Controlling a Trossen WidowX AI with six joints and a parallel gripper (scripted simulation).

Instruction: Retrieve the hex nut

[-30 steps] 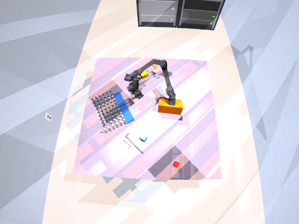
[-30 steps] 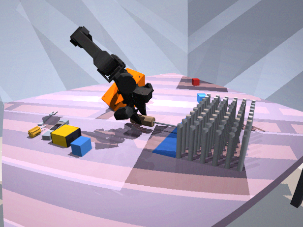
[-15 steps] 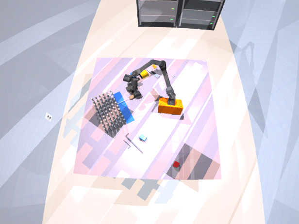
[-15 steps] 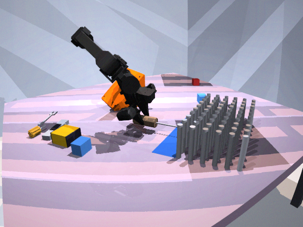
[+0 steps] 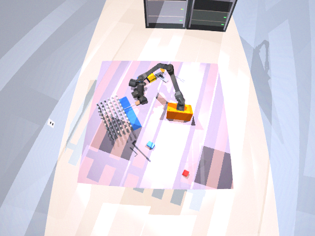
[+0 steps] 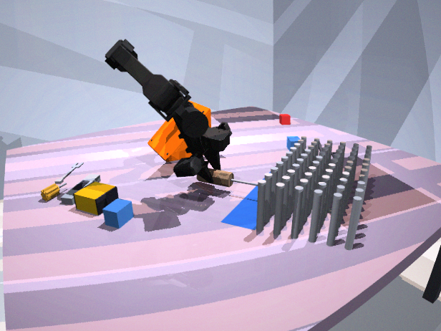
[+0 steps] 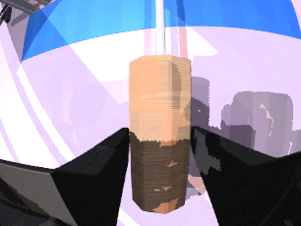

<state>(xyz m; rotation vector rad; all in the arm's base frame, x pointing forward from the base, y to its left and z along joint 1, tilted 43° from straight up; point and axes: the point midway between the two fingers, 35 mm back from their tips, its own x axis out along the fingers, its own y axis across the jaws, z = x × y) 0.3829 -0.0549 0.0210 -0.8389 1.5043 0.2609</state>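
The blue taped strip lies 11 cm to the left of my gripper tip, 7 cm ahead of it and 3 cm below it. The rest, counted from my gripper tip: hook tool 8 cm ahead, 7 cm to the left; then red cube 55 cm to the left, 52 cm behind, 1 cm below; then yellow block 31 cm to the right, 4 cm behind, 1 cm below.
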